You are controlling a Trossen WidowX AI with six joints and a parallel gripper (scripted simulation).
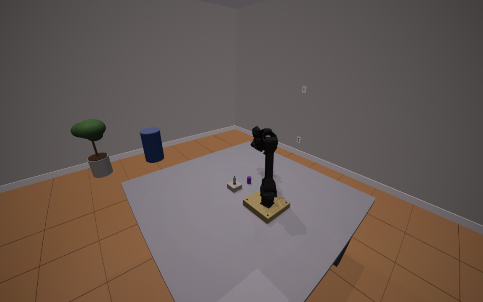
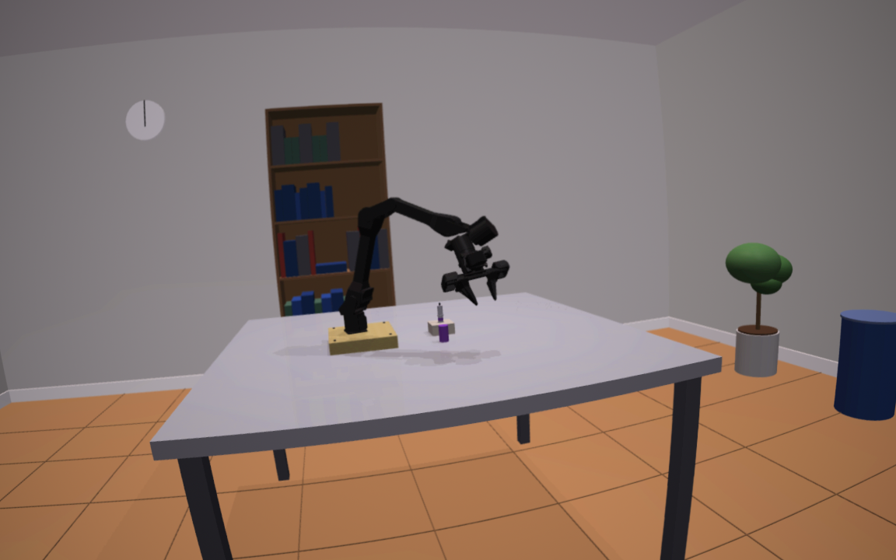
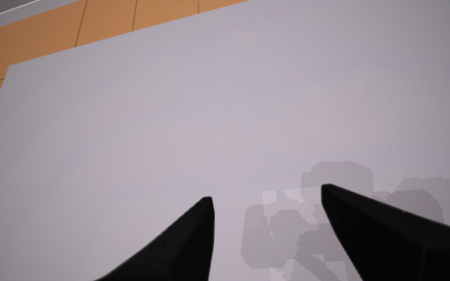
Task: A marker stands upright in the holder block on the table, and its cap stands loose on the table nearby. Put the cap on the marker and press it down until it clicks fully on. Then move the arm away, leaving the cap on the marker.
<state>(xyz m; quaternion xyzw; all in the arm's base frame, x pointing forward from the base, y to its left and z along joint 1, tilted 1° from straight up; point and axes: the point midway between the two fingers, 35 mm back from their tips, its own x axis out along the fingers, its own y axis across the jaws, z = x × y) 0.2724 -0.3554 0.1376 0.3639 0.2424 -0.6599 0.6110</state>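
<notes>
My gripper tip is now 23 cm to the right of the purple cap, 12 cm above it and 3 cm past it.
</notes>
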